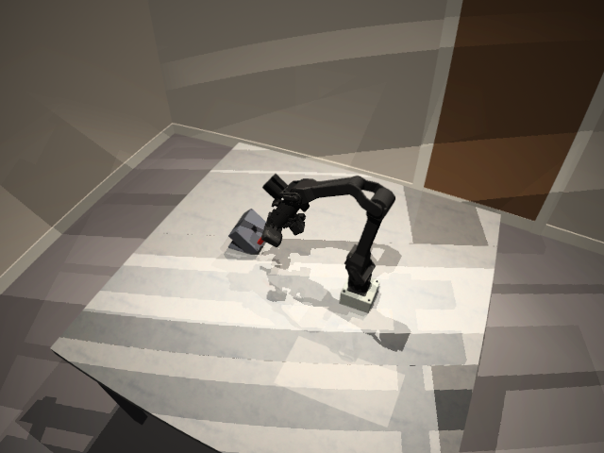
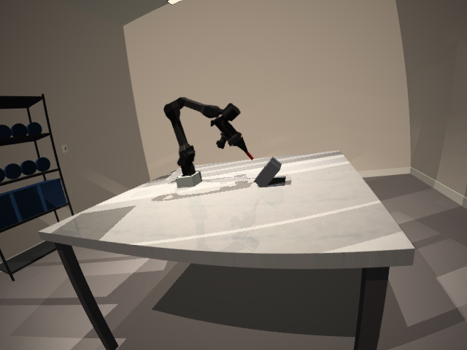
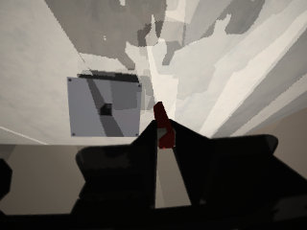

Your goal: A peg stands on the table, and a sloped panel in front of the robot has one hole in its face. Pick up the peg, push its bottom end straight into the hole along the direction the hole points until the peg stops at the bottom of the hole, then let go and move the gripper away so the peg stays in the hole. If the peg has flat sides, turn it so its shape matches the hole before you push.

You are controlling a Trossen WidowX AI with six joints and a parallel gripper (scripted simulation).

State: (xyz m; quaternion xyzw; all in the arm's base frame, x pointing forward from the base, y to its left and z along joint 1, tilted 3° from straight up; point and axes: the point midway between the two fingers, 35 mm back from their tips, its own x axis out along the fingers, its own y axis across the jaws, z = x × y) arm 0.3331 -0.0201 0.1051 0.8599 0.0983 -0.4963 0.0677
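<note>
Now: gripper tip 100 mm short of the grey sloped panel, 90 mm above it and 70 mm to the left of it. Also, from my gripper tip: red peg: 10 mm behind, 10 mm above.
</note>
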